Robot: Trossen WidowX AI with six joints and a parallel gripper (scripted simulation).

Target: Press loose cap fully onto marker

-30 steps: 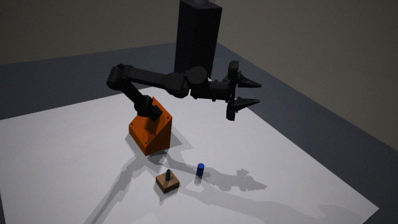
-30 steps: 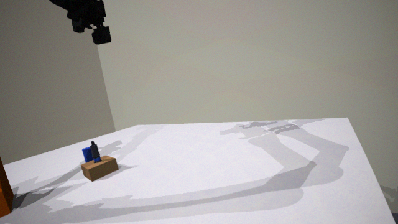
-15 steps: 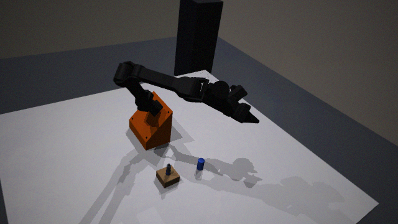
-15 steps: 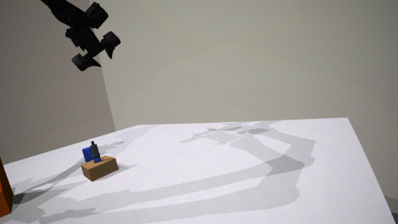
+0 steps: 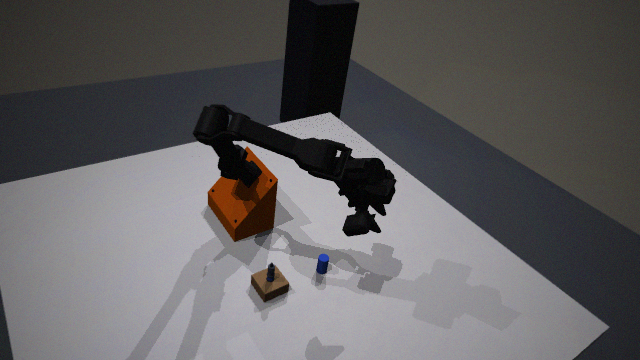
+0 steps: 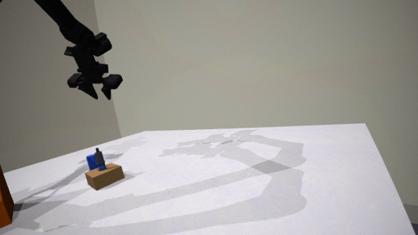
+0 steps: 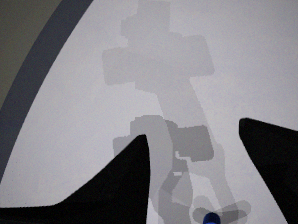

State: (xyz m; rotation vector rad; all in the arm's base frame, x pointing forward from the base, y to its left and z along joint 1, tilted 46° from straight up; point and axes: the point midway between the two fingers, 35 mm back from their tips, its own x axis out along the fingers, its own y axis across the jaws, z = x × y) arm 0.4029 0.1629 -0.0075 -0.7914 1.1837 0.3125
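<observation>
Right now my gripper tip is 21 cm above the blue cap, 11 cm past it and 7 cm to the left of it. Also, from my gripper tip: holder block: 23 cm to the right, 22 cm below, 12 cm behind.
</observation>
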